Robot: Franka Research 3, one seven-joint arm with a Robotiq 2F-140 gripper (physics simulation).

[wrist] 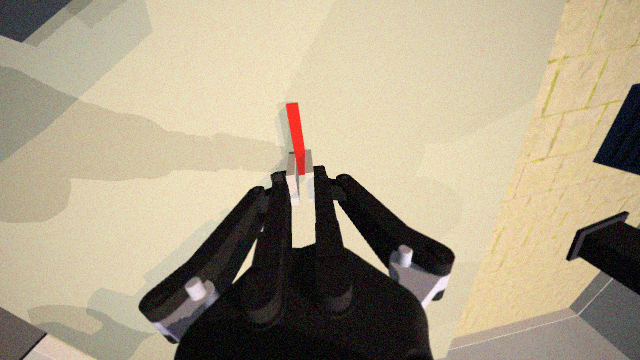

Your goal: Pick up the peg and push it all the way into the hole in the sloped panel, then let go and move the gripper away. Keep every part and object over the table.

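Observation:
The red peg (296,130) is a thin square bar near the middle of the wrist view. My gripper (301,162) is shut on the peg's near end, with one light pad on each side of it. The rest of the peg points away from the gripper, toward the top of the view, over the pale table (400,90). A corner of the dark sloped panel's block (25,15) shows at the top left. Its hole does not show. Whether the peg touches the table is hard to tell.
A yellowish brick-patterned surface (565,135) runs along the right side. A dark blue ribbed object (622,132) and a black bar with a flat end plate (607,240) show at the right edge. Shadows lie across the left part of the table.

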